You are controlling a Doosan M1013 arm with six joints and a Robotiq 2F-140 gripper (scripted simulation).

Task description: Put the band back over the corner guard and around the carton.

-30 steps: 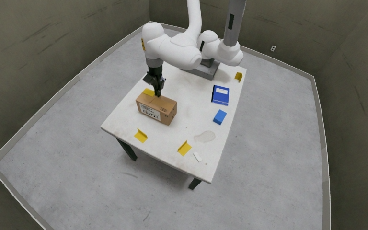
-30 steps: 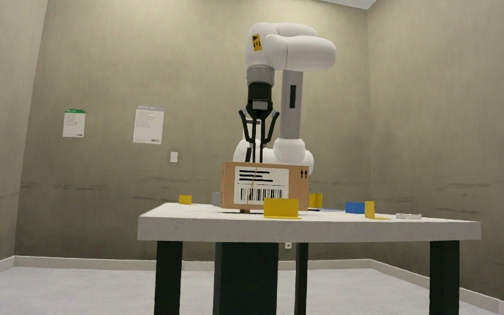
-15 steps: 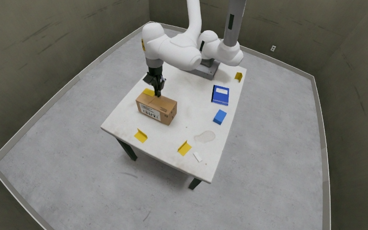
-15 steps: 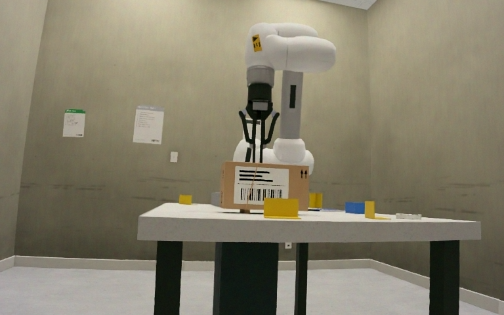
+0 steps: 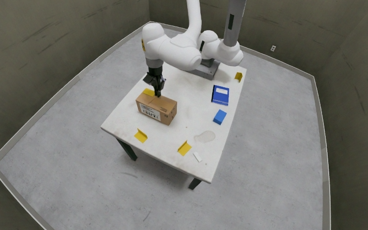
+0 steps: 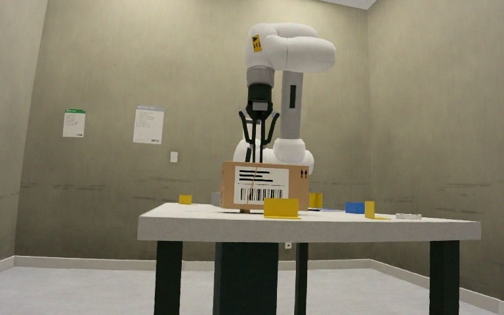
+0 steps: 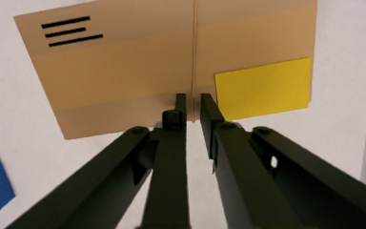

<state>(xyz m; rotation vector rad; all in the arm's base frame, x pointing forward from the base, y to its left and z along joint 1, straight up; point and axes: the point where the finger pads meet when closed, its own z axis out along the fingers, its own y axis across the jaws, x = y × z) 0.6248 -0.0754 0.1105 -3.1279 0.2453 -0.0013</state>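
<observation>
The yellow corner guard lies 60 mm to the right of my hand and 40 mm below it. Round my hand: blue block (400 mm to the left, 150 mm below, 130 mm behind); small white piece (380 mm to the left, 190 mm ahead, 170 mm below).
</observation>
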